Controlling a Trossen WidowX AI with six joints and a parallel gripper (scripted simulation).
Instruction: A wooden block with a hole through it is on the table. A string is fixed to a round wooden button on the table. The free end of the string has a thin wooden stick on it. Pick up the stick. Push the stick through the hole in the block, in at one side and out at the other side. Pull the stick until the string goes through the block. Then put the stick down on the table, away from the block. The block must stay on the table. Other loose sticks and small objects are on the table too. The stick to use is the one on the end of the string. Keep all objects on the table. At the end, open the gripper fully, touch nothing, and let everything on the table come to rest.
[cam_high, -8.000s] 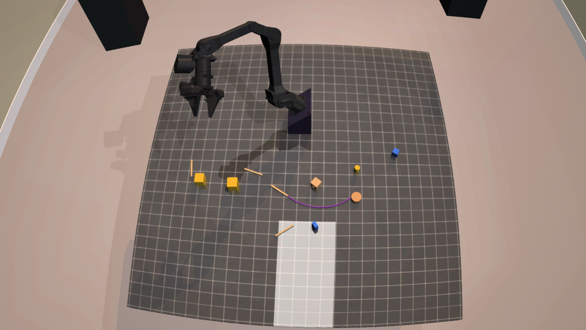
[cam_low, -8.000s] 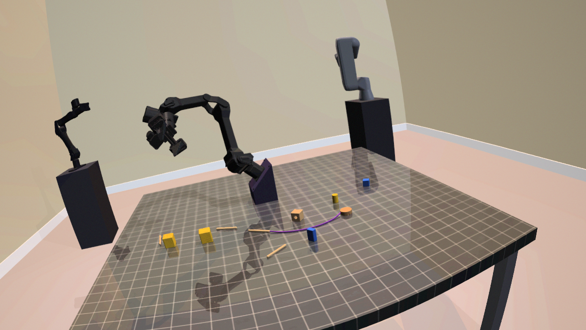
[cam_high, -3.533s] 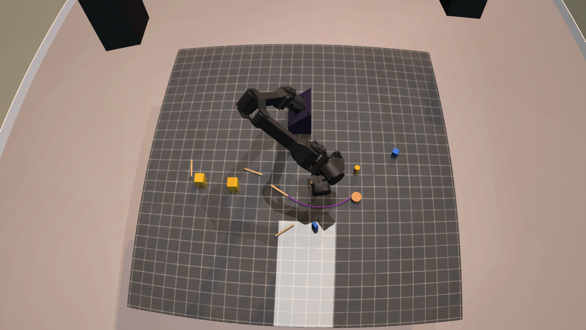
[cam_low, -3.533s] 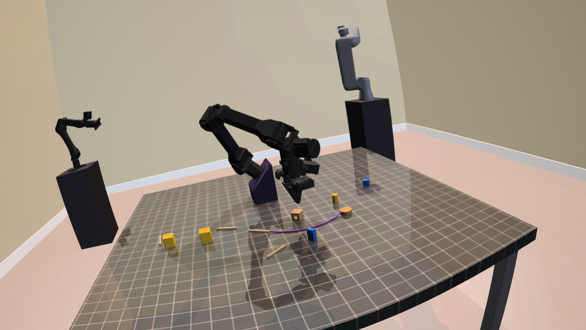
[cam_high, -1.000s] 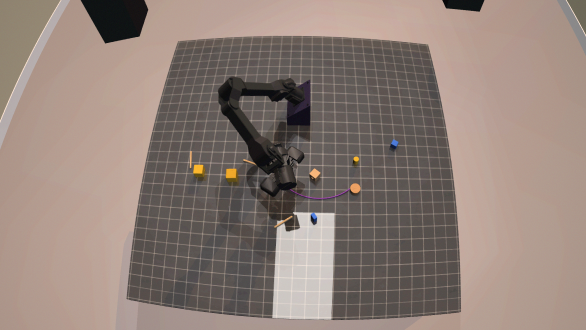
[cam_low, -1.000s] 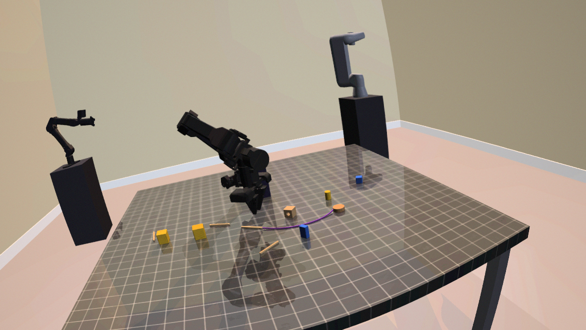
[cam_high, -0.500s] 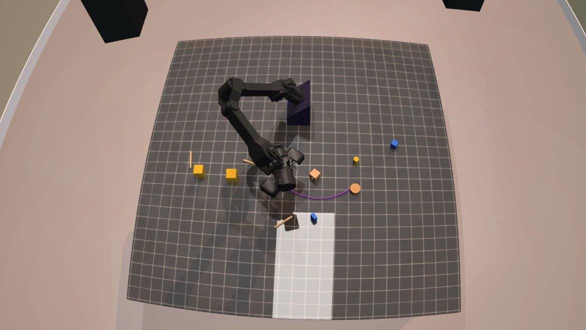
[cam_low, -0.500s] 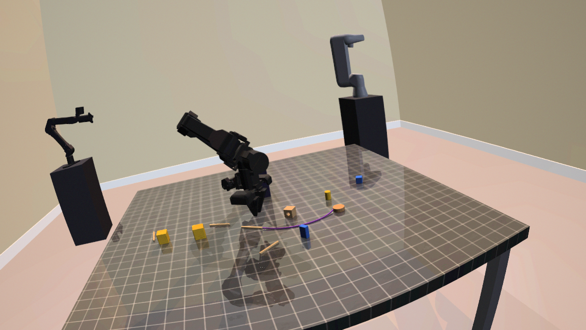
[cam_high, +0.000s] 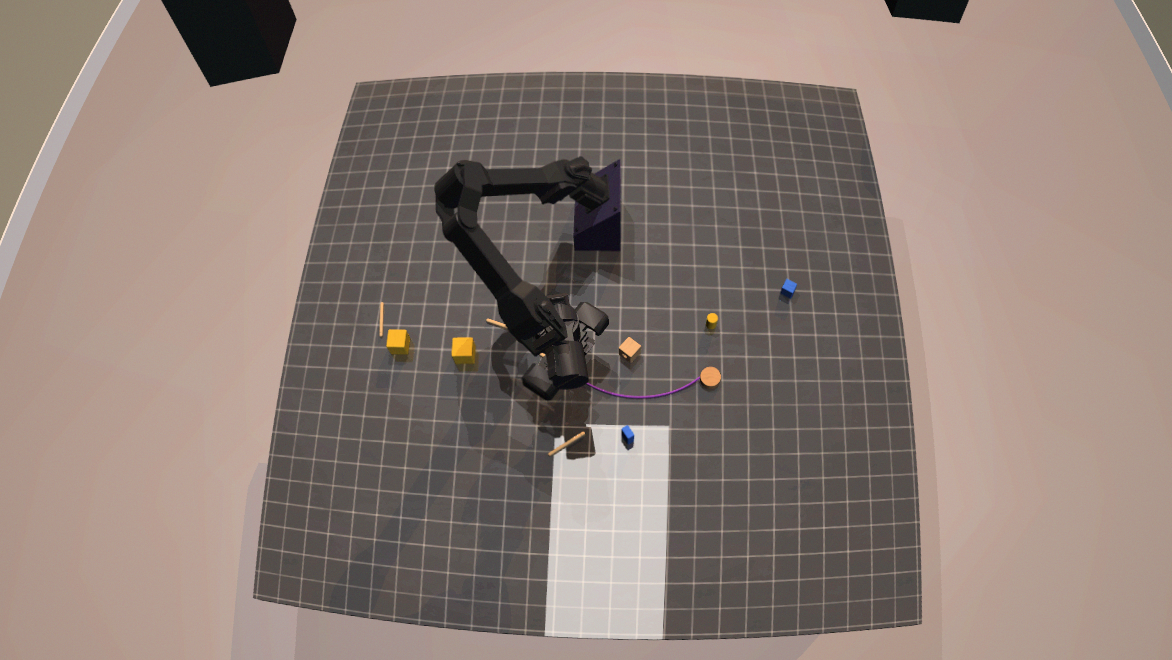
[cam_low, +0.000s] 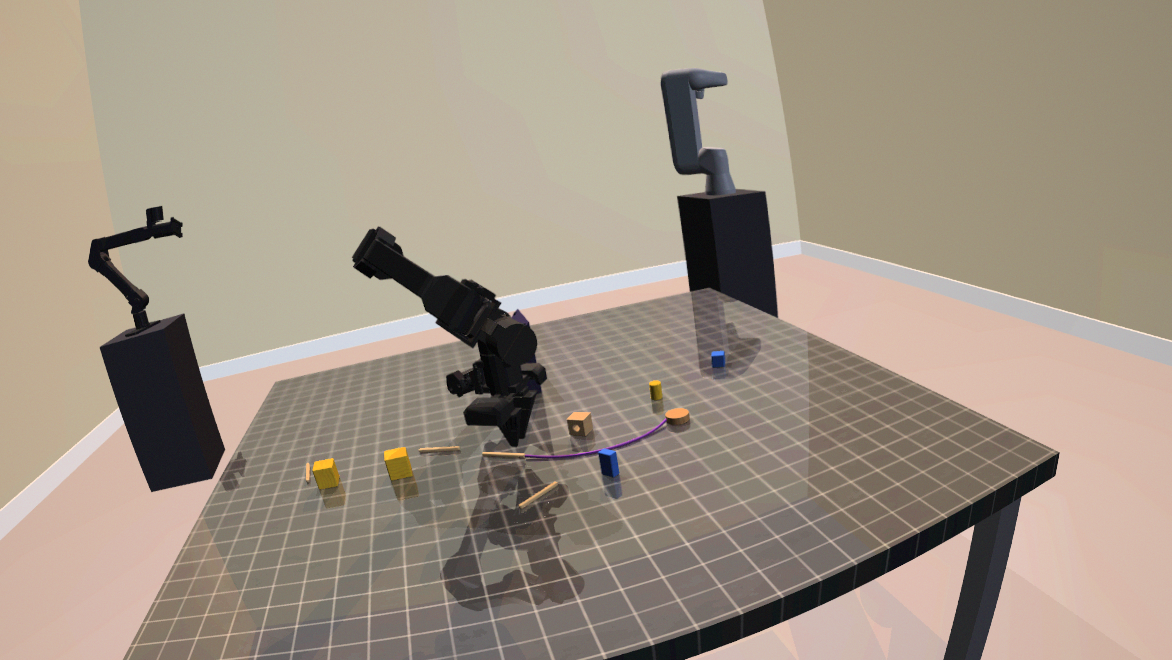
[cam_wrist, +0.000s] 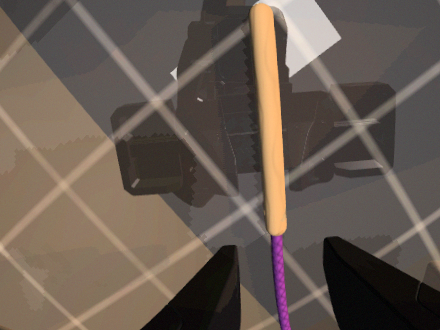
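Now: gripper tip 2 cm above the thin stick, 1 cm to the left of it and 1 cm past it. Also, from my gripper tip: wooden block: 11 cm to the left, 4 cm behind, 1 cm below; round wooden button: 26 cm to the left, 3 cm ahead, 2 cm below; blue block: 13 cm ahead, 10 cm to the left, 1 cm below.
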